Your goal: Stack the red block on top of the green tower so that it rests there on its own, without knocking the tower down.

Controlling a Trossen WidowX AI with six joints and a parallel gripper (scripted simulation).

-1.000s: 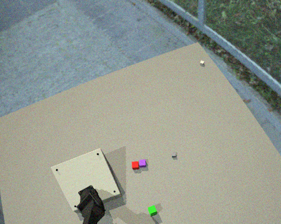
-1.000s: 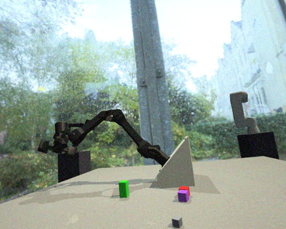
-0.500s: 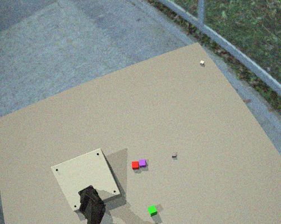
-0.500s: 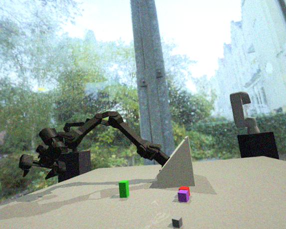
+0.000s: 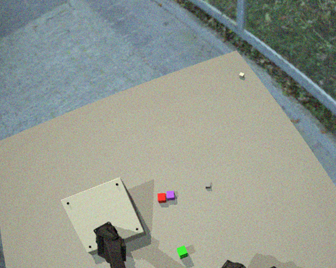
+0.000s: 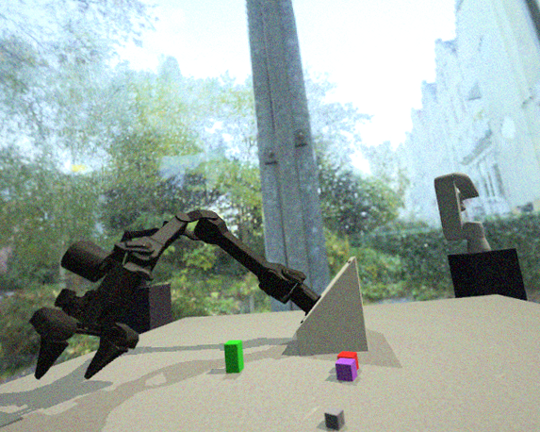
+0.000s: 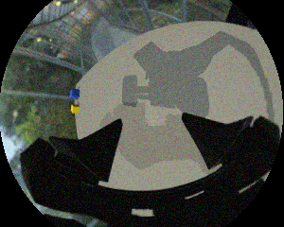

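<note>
My gripper tip is now 11 cm past the red block, 48 cm to the right of it and 3 cm above it. From my gripper tip the other things lie so: yellow block (39 cm ahead, 13 cm to the right, 3 cm below); small grey cube (6 cm ahead, 44 cm to the left, 4 cm below); purple block (8 cm behind, 47 cm to the left, 3 cm below).
</note>
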